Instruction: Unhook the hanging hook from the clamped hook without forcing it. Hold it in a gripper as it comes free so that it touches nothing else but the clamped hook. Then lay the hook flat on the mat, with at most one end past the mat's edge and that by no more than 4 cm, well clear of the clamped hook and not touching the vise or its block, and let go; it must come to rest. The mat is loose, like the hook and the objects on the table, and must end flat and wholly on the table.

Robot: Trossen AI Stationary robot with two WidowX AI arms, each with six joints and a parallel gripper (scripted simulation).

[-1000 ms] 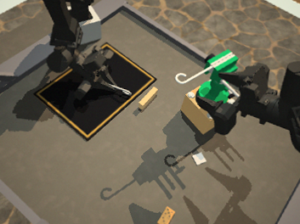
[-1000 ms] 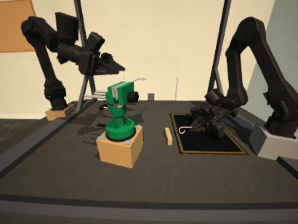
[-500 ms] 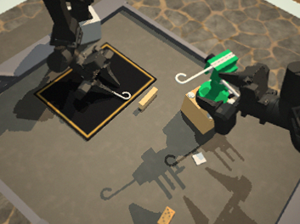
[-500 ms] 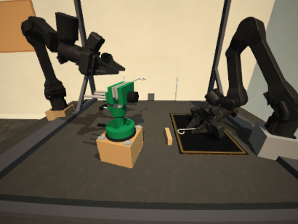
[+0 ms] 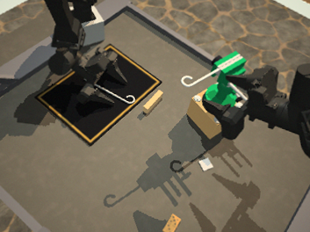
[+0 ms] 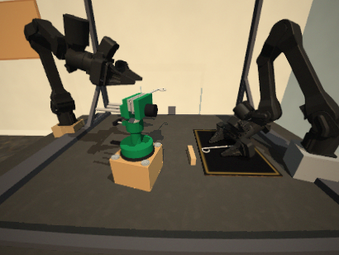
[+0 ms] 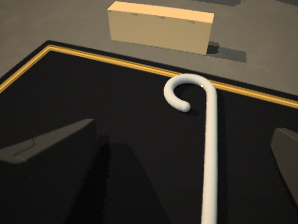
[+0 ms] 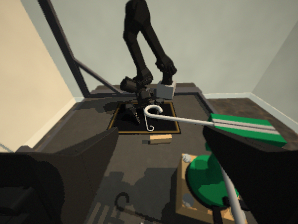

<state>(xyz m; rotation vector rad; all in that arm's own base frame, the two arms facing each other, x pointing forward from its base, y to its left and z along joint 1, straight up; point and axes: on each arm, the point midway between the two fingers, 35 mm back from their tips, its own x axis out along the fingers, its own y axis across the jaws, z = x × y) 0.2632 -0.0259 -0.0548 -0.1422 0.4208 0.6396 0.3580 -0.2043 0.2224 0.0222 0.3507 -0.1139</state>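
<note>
Right now my left hand is 20 mm past the black mat, 20 mm to the right of it and 30 mm above it. From my left hand the other things lie so: wooden bar: 80 mm ahead, 110 mm to the right, 10 mm below; then vise block: 210 mm ahead, 240 mm to the right, 20 mm above.
</note>
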